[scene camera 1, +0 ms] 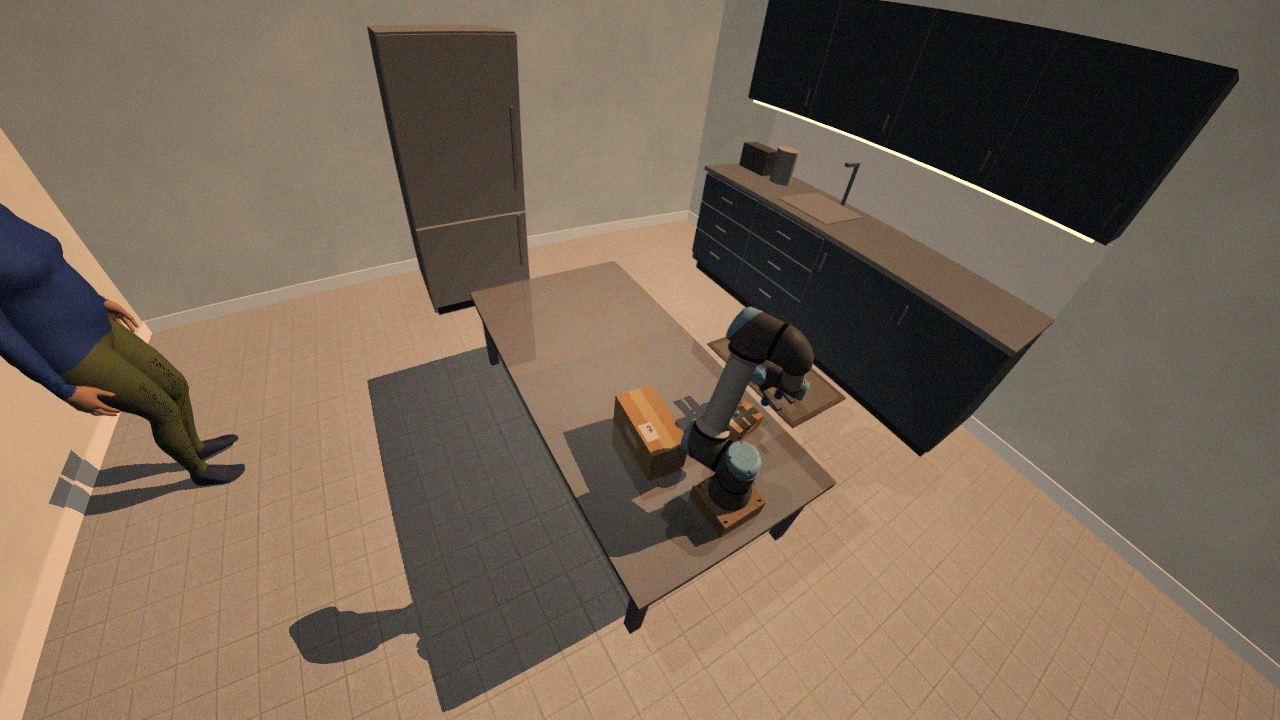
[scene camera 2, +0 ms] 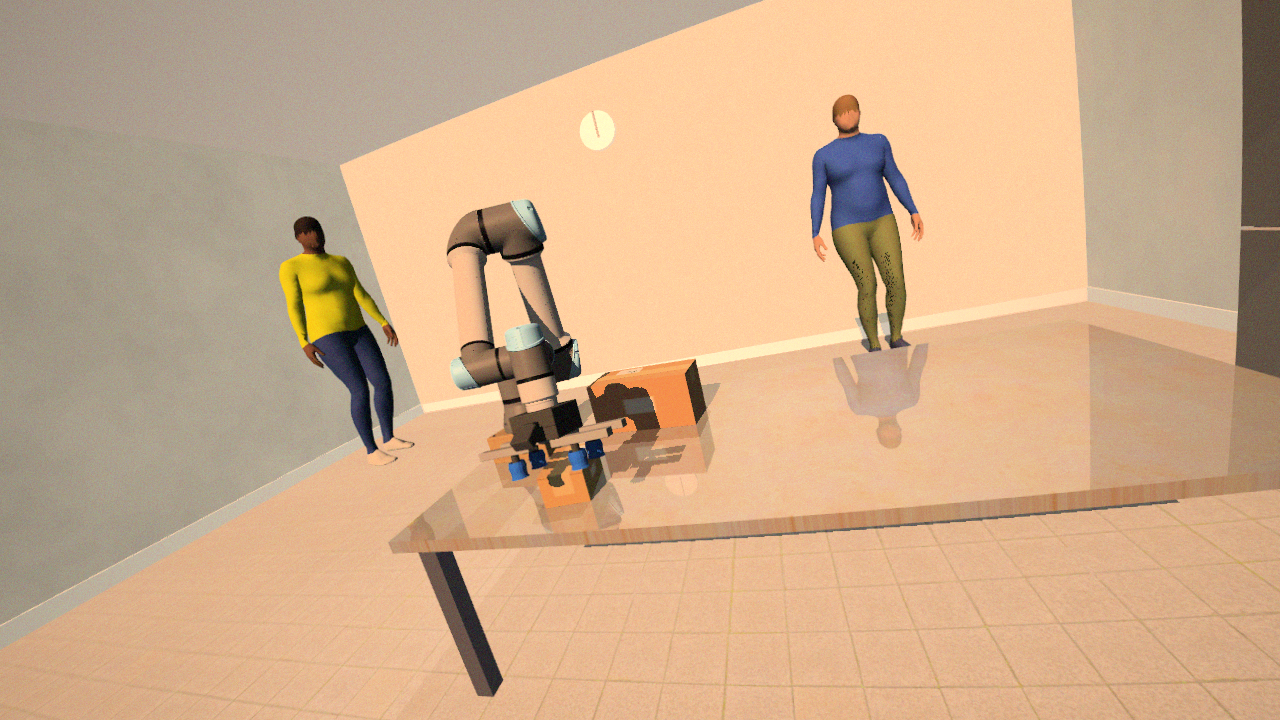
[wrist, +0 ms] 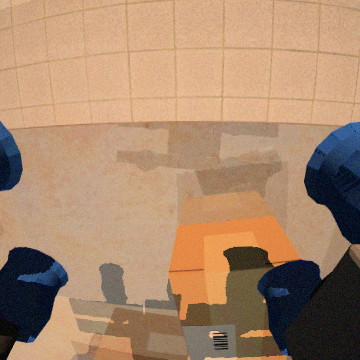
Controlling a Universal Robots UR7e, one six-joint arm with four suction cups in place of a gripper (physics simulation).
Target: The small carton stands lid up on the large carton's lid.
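Pixels of known places: hand at its tool point: (scene camera 2: 559, 466) (wrist: 160, 232); arm's base at its link origin: (scene camera 1: 729, 490).
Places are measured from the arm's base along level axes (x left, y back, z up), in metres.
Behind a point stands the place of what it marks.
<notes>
The small carton (scene camera 1: 752, 425) {z -0.022, x -0.305, y -0.182 m} (scene camera 2: 567, 490) {z -0.045, x -0.368, y -0.250 m} (wrist: 192, 244) {z -0.042, x -0.365, y -0.275 m} stands on the table, partly hidden by the arm in scene view 1. Tape and a barcode label show on it in the wrist view. The large carton (scene camera 1: 646, 424) {z 0.073, x 0.124, y -0.347 m} (scene camera 2: 678, 397) {z 0.007, x -0.002, y -0.473 m} stands apart from it on the table, with tape along its top and a label. My suction gripper (scene camera 1: 781, 399) {z 0.045, x -0.437, y -0.283 m} (scene camera 2: 556, 460) {z 0.045, x -0.437, y -0.283 m} (wrist: 165, 227) {z 0.045, x -0.437, y -0.283 m}, with four blue cups, is low over the small carton. A cup's shadow lies on the carton beside that cup, and a gap seems to remain. The gripper carries nothing.
The table (scene camera 1: 572, 313) {z -0.080, x -0.046, y -1.255 m} (scene camera 2: 1002, 447) {z -0.080, x -0.358, y -1.109 m} (wrist: 90, 210) {z -0.080, x -0.383, y -0.396 m} bears both cartons and the arm's base (scene camera 1: 726, 514) {z -0.007, x 0.067, y 0.061 m}. Beyond it stand a fridge (scene camera 1: 460, 134) and a kitchen counter (scene camera 1: 930, 268). A person in blue (scene camera 1: 44, 295) (scene camera 2: 859, 183) and a person in yellow (scene camera 2: 324, 295) stand away from the table.
</notes>
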